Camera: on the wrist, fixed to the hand. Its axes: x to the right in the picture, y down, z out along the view.
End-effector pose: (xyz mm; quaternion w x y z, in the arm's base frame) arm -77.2 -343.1 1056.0 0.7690 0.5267 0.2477 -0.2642
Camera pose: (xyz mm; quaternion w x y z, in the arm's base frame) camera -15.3 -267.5 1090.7 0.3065 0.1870 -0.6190 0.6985
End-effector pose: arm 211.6 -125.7 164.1 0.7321 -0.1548 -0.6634 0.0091
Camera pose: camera 282.1 -50.9 150.7 0.1052 0.6751 -0.0570 -0.7279
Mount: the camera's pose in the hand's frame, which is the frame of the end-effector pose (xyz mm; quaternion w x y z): 11.8 88.0 -53.6 0.0037 0.0271 0.1346 -0.9905
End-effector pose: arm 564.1 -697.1 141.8 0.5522 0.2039 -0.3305 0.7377
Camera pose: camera 480.4 -666.0 89.1 0.7717 0.2438 0.2951 -0.5079
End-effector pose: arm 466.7 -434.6 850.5 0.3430 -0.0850 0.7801 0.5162
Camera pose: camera 391.0 -438.5 921.3 0.4099 -0.8333 -0.0212 -0.3704
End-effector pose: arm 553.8 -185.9 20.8 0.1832 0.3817 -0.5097 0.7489
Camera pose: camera 467.2 -175.2 -35.3 0.8008 0.4105 0.4212 -0.1135
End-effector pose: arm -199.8 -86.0 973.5 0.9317 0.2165 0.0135 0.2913
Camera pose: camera -245.4 6.5 962.3 0.2843 -0.0265 0.3478 -0.8930
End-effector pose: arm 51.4 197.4 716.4 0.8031 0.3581 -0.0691 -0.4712
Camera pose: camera 144.1 241.6 730.7 0.4642 -0.1550 -0.4498 0.7472
